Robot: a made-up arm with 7 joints.
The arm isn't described. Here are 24 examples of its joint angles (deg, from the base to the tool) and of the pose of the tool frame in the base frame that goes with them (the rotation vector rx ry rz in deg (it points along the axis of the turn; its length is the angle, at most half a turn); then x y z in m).
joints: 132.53 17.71 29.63 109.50 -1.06 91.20 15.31
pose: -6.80 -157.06 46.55 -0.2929 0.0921 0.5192
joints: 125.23 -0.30 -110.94 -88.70 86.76 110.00 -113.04
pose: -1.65 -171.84 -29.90 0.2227 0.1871 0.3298
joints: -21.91 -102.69 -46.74 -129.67 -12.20 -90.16 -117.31
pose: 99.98 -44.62 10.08 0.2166 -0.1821 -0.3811
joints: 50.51 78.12 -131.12 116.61 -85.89 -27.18 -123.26
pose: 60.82 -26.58 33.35 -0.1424 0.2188 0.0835
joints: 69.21 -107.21 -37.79 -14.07 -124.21 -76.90 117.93
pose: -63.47 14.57 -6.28 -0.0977 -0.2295 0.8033
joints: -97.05 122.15 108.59 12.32 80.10 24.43 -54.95
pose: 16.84 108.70 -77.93 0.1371 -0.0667 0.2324
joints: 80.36 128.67 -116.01 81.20 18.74 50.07 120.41
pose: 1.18 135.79 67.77 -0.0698 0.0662 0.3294
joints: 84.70 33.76 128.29 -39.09 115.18 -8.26 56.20
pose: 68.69 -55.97 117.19 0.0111 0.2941 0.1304
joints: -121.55 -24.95 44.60 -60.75 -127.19 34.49 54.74
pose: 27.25 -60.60 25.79 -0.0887 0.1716 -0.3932
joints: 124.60 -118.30 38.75 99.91 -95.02 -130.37 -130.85
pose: 13.41 35.73 -103.63 -0.2558 0.3372 0.9512
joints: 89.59 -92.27 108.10 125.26 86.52 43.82 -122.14
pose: -20.55 -45.64 42.66 0.0068 0.0806 0.3393
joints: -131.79 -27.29 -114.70 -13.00 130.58 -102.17 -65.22
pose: 1.16 -76.24 98.81 -0.1686 -0.1681 0.1330
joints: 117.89 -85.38 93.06 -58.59 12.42 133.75 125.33
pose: -33.91 21.86 -71.10 -0.2873 0.3177 0.5401
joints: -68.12 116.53 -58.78 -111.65 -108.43 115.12 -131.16
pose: 67.21 -119.10 28.99 0.6317 0.1396 -0.2404
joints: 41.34 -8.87 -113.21 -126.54 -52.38 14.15 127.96
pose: -8.62 -52.78 -24.65 0.1223 0.1048 -0.1103
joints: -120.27 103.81 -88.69 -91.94 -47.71 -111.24 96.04
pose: -92.52 -53.40 42.73 0.0701 0.0155 0.0463
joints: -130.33 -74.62 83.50 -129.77 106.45 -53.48 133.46
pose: -90.85 -4.18 105.10 -0.1050 0.3592 0.4168
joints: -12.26 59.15 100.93 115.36 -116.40 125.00 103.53
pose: -113.82 -5.42 -67.69 -0.0516 0.0460 0.4510
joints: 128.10 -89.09 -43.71 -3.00 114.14 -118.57 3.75
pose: 59.09 -51.14 49.08 -0.2786 -0.0658 0.3171
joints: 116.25 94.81 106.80 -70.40 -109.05 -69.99 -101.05
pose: 27.97 37.01 -88.24 -0.3479 0.0668 0.5319
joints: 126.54 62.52 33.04 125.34 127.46 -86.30 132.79
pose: 32.34 5.54 6.87 -0.7268 -0.2262 0.3024
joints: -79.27 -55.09 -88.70 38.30 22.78 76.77 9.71
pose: 128.26 -120.42 4.42 -0.0670 0.0729 -0.0531
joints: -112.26 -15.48 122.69 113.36 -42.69 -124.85 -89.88
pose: -47.57 108.48 -34.97 0.3947 0.3569 0.2101
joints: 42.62 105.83 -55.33 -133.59 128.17 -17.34 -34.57
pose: 86.56 147.00 41.43 0.1766 0.0179 0.6682
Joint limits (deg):
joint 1: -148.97..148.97
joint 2: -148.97..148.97
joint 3: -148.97..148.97
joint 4: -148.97..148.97
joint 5: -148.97..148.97
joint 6: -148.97..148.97
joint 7: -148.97..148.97
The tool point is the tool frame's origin. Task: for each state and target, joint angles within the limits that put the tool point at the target. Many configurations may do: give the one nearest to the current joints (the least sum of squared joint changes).
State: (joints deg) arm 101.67 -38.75 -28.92 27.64 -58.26 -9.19 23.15
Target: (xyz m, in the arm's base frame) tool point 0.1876 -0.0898 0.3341
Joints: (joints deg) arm 89.46 -36.11 -55.60 12.46 -40.78 -0.17 21.92
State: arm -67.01 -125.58 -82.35 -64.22 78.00 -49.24 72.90
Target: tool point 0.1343 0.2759 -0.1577
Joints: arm -49.02 -75.80 -54.06 -50.18 82.06 -58.99 80.01
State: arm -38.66 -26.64 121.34 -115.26 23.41 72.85 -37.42
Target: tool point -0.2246 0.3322 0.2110
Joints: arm -48.83 -47.62 148.97 -117.24 25.60 45.74 -31.19
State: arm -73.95 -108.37 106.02 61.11 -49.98 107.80 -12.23
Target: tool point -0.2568 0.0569 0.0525
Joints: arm -98.23 -117.90 105.69 48.96 -50.28 118.24 0.39
